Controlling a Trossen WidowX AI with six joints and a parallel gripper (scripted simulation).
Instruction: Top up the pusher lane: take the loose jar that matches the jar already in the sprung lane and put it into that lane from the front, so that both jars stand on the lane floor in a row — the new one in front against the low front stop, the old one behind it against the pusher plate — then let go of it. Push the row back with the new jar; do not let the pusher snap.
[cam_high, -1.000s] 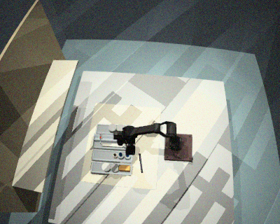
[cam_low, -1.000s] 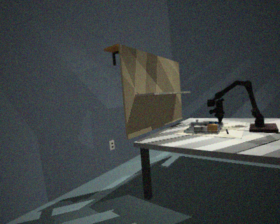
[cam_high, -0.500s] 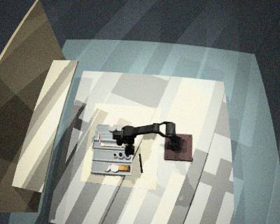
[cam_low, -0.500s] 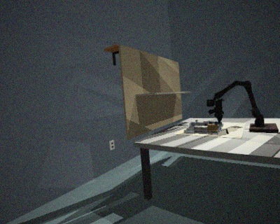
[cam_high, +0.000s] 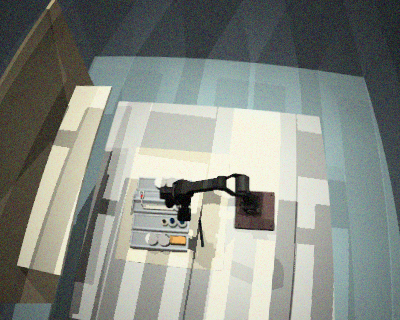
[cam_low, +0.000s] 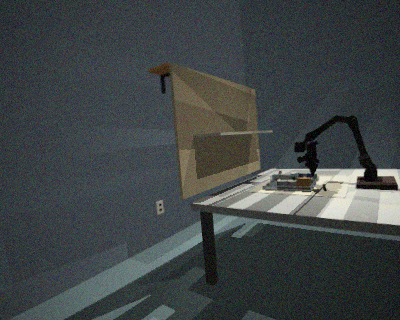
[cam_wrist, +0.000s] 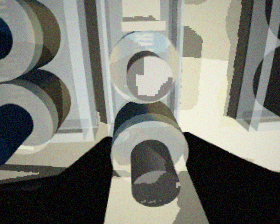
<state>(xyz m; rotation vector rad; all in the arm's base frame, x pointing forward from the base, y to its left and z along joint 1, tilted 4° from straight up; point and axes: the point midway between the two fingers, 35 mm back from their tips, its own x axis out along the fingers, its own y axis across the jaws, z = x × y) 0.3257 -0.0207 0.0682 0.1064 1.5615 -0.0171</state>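
The black pen is 13 cm to the left of my gripper tip, 7 cm behind it and 5 cm below it. The rest, counted from my gripper tip: red mark (22 cm ahead, 6 cm to the right, 1 cm above); then sprung lane (16 cm ahead, 4 cm to the right, 4 cm below).
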